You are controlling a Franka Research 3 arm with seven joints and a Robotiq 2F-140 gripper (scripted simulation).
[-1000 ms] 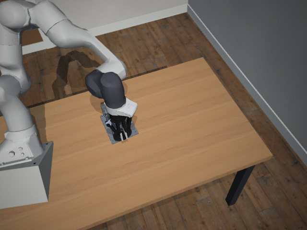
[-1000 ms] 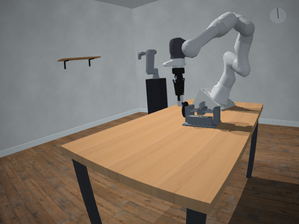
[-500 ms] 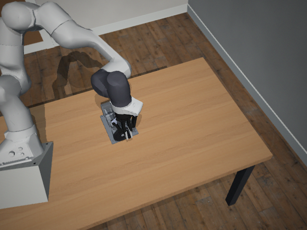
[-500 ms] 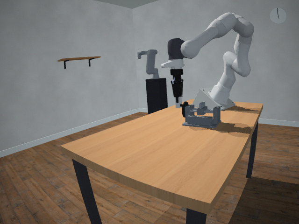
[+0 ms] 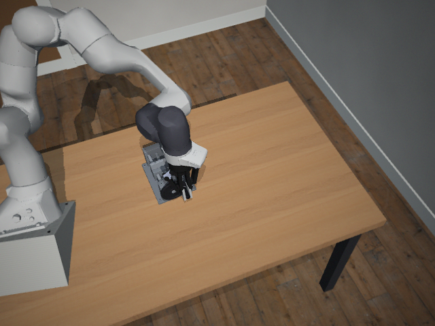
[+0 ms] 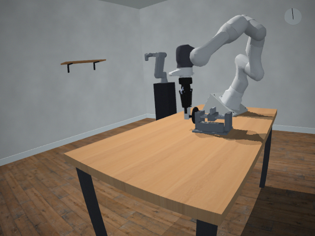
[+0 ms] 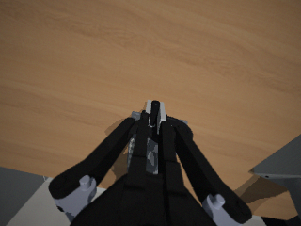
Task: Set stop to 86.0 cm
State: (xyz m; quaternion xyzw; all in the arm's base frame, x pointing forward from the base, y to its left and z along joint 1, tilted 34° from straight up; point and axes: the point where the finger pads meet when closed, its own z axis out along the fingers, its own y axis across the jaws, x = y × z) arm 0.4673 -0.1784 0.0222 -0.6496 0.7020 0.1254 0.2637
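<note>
Now: the black handwheel 1 cm behind my hand, 2 cm to the left of it and 2 cm below it. Also, from my hand: sliding stop block: 2 cm behind, 14 cm to the left.
</note>
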